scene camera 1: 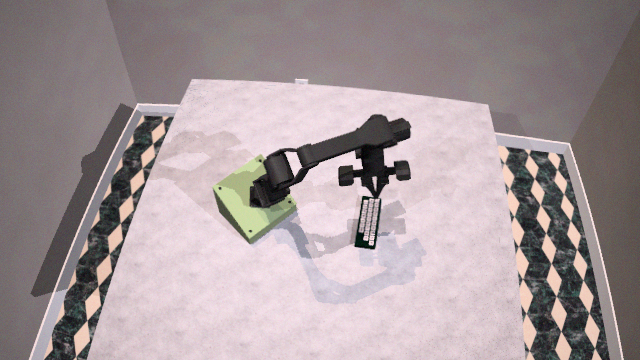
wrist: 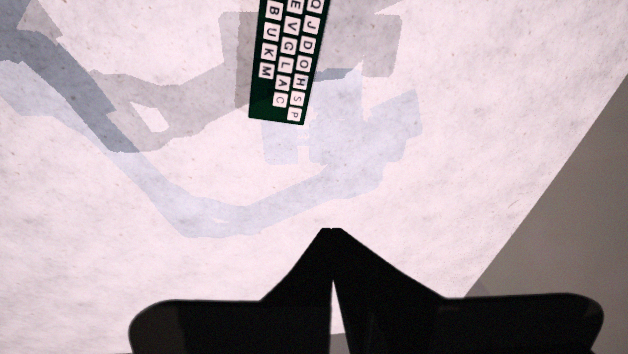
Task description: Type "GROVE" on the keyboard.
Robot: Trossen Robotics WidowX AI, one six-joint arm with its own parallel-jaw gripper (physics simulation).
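A dark green keyboard with white letter keys lies on the table, right of the arm's base. In the wrist view part of it shows at the top, with the G key, O key, V key and E key in sight. An R key does not show in the wrist view. My gripper is shut and empty, fingertips together and pointing down. In the scene view its tips appear at the keyboard's far end; their exact height above the table is hard to tell.
The arm's green base block stands left of the keyboard on the pale table. Shadows of the arm fall across the table and around the keyboard. Patterned floor shows beyond the table's side edges, and a grey wall stands behind it.
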